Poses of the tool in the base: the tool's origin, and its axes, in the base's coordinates. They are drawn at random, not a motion.
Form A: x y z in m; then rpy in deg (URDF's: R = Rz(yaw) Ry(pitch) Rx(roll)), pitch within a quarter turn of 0, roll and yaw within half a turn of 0.
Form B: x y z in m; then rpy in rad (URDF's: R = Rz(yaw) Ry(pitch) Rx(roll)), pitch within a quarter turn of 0, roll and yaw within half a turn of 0. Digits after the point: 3 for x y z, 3 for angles.
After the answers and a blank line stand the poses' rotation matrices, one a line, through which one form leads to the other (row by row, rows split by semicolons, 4 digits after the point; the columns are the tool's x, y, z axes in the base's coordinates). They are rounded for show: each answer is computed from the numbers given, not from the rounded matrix.
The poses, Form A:
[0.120 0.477 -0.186 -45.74 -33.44 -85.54]
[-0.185 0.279 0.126 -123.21 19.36 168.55]
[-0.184 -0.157 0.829 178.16 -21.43 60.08]
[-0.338 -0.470 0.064 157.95 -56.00 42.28]
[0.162 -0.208 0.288 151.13 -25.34 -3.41]
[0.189 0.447 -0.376 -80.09 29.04 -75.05]
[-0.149 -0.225 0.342 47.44 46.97 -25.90]
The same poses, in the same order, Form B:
[0.120 0.477 -0.186 -0.798 -0.584 -1.493]
[-0.185 0.279 0.126 -2.150 0.338 2.942]
[-0.184 -0.157 0.829 3.109 -0.374 1.049]
[-0.338 -0.470 0.064 2.757 -0.977 0.738]
[0.162 -0.208 0.288 2.638 -0.442 -0.060]
[0.189 0.447 -0.376 -1.398 0.507 -1.310]
[-0.149 -0.225 0.342 0.828 0.820 -0.452]

0.0649 0.7265 0.6841; -0.8319 -0.3392 0.4391; 0.5511 -0.5976 0.5824
-0.9247 0.3806 0.0119; 0.1873 0.4817 -0.8561; -0.3315 -0.7894 -0.5167
0.4643 0.8604 0.2100; 0.8068 -0.5087 0.3005; 0.3654 0.0299 -0.9304
0.4137 0.3933 0.8211; 0.3762 -0.8951 0.2392; 0.8290 0.2099 -0.5183
0.9022 -0.2584 0.3454; -0.0538 -0.8619 -0.5043; 0.4280 0.4364 -0.7915
0.2255 0.0429 0.9733; -0.8447 0.5064 0.1734; -0.4854 -0.8612 0.1505
0.6138 0.7798 0.1230; -0.2981 0.3732 -0.8785; -0.7310 0.5026 0.4615

